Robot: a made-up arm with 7 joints. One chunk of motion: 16 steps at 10 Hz.
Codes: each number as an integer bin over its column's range. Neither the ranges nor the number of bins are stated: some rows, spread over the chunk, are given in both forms.
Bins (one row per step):
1: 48 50 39 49 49 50
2: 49 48 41 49 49 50
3: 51 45 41 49 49 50
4: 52 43 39 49 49 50
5: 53 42 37 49 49 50
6: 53 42 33 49 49 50
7: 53 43 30 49 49 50
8: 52 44 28 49 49 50
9: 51 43 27 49 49 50
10: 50 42 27 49 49 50
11: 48 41 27 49 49 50
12: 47 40 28 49 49 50
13: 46 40 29 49 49 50
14: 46 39 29 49 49 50
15: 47 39 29 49 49 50
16: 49 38 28 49 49 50
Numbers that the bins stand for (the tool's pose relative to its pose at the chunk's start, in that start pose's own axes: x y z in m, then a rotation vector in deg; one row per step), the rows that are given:
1: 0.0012 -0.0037 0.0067 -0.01 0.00 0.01
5: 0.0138 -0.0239 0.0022 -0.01 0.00 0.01
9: 0.0088 -0.0214 -0.0200 -0.01 0.00 0.01
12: -0.0013 -0.0290 -0.0178 -0.01 0.00 0.01
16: 0.0037 -0.0340 -0.0178 -0.01 0.00 0.01
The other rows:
2: 0.0037 -0.0088 0.0111 -0.01 0.00 0.01
3: 0.0088 -0.0164 0.0111 -0.01 0.00 0.01
4: 0.0113 -0.0214 0.0067 -0.01 0.00 0.01
6: 0.0138 -0.0239 -0.0067 -0.01 0.00 0.01
7: 0.0138 -0.0214 -0.0133 -0.01 0.00 0.01
8: 0.0113 -0.0189 -0.0178 -0.01 0.00 0.01
10: 0.0063 -0.0239 -0.0200 -0.01 0.00 0.01
11: 0.0012 -0.0265 -0.0200 -0.01 0.00 0.01
13: -0.0038 -0.0290 -0.0156 -0.01 0.00 0.01
14: -0.0038 -0.0315 -0.0156 -0.01 0.00 0.01
15: -0.0013 -0.0315 -0.0156 -0.01 0.00 0.01

